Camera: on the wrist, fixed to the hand. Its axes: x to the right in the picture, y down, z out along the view.
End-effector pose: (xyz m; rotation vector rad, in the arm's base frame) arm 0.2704 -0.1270 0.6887 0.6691 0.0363 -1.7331
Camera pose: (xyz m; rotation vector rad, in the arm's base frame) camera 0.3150 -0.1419 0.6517 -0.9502 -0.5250 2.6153
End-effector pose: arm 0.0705 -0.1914 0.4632 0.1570 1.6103 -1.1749
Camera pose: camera 0.0517 -0.1536 0.4209 0.9802 -1.5379 2.4288
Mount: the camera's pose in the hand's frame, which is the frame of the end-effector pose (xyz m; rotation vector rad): 0.0246 0.0326 -0.0437 0.2694 0.2161 -1.5872
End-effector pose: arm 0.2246 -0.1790 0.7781 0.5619 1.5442 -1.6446
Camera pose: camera 0.2272 -0.1408 0.7321 0.4554 -1.4447 2.0996
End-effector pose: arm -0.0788 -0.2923 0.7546 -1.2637 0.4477 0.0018
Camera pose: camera -0.0784 -0.3281 0.7067 -1.0608 -0.4581 -1.4820
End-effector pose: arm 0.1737 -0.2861 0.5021 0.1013 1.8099 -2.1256
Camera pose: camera 0.1533 -0.2531 0.4566 0.8173 -0.9542 1.7376
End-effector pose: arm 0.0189 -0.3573 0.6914 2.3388 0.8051 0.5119
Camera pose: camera 0.0278 -0.3436 0.7489 1.1385 2.4671 -0.0928
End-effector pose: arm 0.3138 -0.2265 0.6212 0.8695 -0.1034 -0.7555
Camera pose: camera 0.3666 -0.2004 0.6108 1.2147 0.7936 -2.1308
